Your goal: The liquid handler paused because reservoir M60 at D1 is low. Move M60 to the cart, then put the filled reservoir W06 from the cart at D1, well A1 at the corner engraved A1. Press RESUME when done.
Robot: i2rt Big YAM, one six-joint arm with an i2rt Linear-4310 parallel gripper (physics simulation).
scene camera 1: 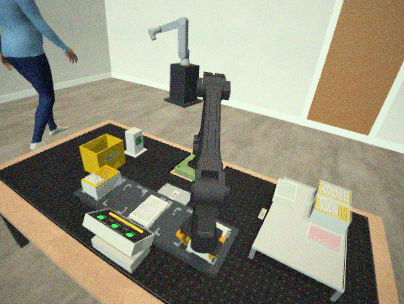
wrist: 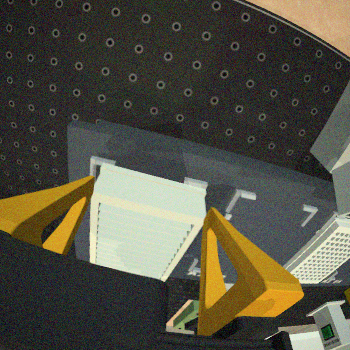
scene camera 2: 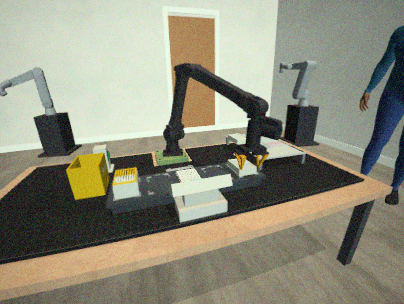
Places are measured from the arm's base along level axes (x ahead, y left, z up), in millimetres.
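Where they show: gripper, between the fingertips: (wrist: 151, 199) (scene camera 2: 249, 168); arm's base, origin of its link: (scene camera 2: 173, 153).
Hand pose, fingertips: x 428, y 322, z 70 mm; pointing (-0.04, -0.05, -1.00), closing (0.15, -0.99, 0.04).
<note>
Things, the pixels of their centre, and the offset from my fingertips. "spot": a spot on its surface instead. Level surfaces: height alone.
- Reservoir M60, middle of its body: (wrist: 137, 236) (scene camera 1: 208, 238) (scene camera 2: 241, 166) dx -68, dy -10, dz -20 mm
- dark deck, height of its surface: dz -38 mm
- pale reservoir, middle of its body: (scene camera 1: 285, 192) (scene camera 2: 237, 138) dx -465, dy +104, dz -10 mm
- white cart, middle of its body: (scene camera 1: 304, 225) (scene camera 2: 260, 147) dx -380, dy +228, dz -53 mm
- console, a spot on its surface: (scene camera 2: 200, 185) spot: dx +162, dy -228, dz +37 mm
- white well plate, middle of its body: (wrist: 324, 255) (scene camera 1: 149, 210) (scene camera 2: 189, 177) dx -29, dy -253, dz -31 mm
- yellow-topped tip box, middle of its body: (scene camera 2: 126, 181) (scene camera 1: 102, 180) dx +14, dy -497, dz -6 mm
- yellow waste bin, middle of its body: (scene camera 2: 90, 174) (scene camera 1: 103, 155) dx -104, dy -681, dz -19 mm
- pink plate, middle of its body: (scene camera 1: 324, 237) (scene camera 2: 275, 144) dx -334, dy +301, dz -19 mm
Reservoir M60 (scene camera 1: 194, 251) (scene camera 2: 247, 171) (wrist: 145, 240), a pale ribbed tray, sits at the end of the dark deck (scene camera 2: 150, 186) (wrist: 265, 177) nearest the cart. My gripper (scene camera 1: 201, 248) (scene camera 2: 250, 167) (wrist: 151, 199) is open and low over it, pointing down, its yellow fingers at either side of the reservoir; contact cannot be told. The arm partly hides the reservoir in scene view 1. A pale reservoir (scene camera 1: 286, 190), apparently W06, stands at the back left corner of the white cart (scene camera 1: 295, 235) (scene camera 2: 287, 150). The console (scene camera 1: 118, 230) (scene camera 2: 200, 185) shows green buttons in scene view 1.
A white well plate (scene camera 1: 150, 210) (scene camera 2: 188, 175) (wrist: 325, 250) and a yellow-topped tip box (scene camera 1: 101, 182) (scene camera 2: 125, 182) stand on the deck. The yellow waste bin (scene camera 1: 102, 154) (scene camera 2: 87, 175) is beyond. Tip boxes (scene camera 1: 331, 210) and a pink plate (scene camera 1: 325, 236) occupy the cart's right side.
</note>
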